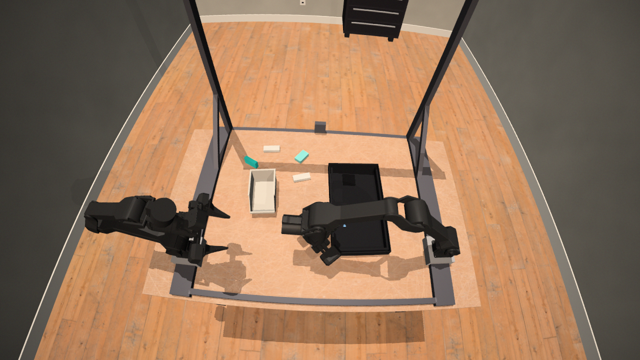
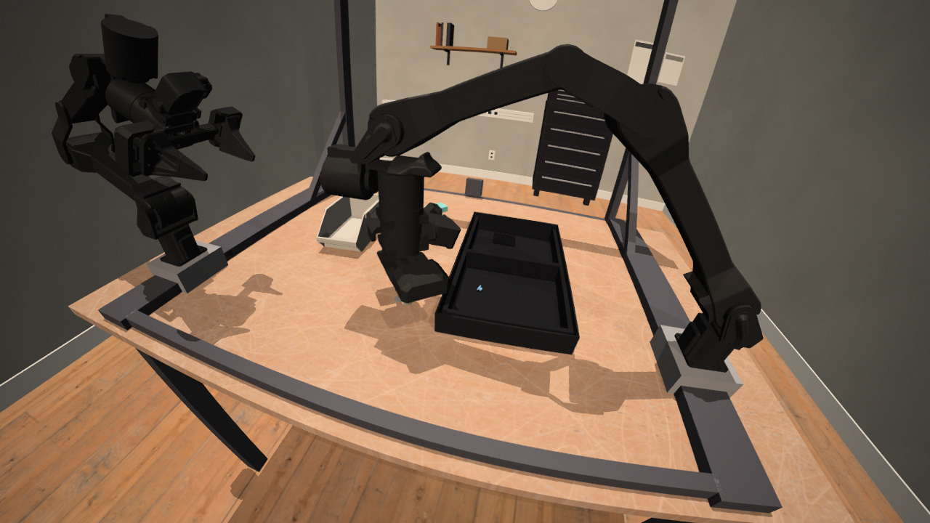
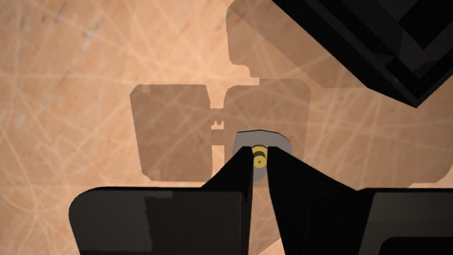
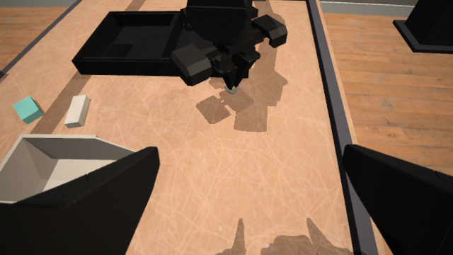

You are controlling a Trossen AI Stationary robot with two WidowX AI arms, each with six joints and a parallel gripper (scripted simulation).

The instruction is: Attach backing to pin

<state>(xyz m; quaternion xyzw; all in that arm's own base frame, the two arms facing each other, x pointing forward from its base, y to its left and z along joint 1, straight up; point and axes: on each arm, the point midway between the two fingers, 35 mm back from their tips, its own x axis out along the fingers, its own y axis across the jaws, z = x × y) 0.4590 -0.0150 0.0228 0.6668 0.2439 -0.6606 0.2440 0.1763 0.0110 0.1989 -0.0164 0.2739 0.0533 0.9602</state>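
Now: left hand 11 cm to the right of the blue backing, 8 cm past it and 5 cm above it. The rest, counted from my left hand: black tray 16 cm to the left, 16 cm behind, 4 cm below; then yellow backing 3 cm below; then heart-shaped pin 3 cm below.
Right now my right hand is 280 mm to the right of the heart-shaped pin, 210 mm above it and 30 mm past it. Also, from my right hand: grey bin: 230 mm behind, 200 mm below, 80 mm to the left; yellow backing: 280 mm to the left, 210 mm below, 30 mm behind; cream block: 320 mm behind, 240 mm below, 230 mm to the left.
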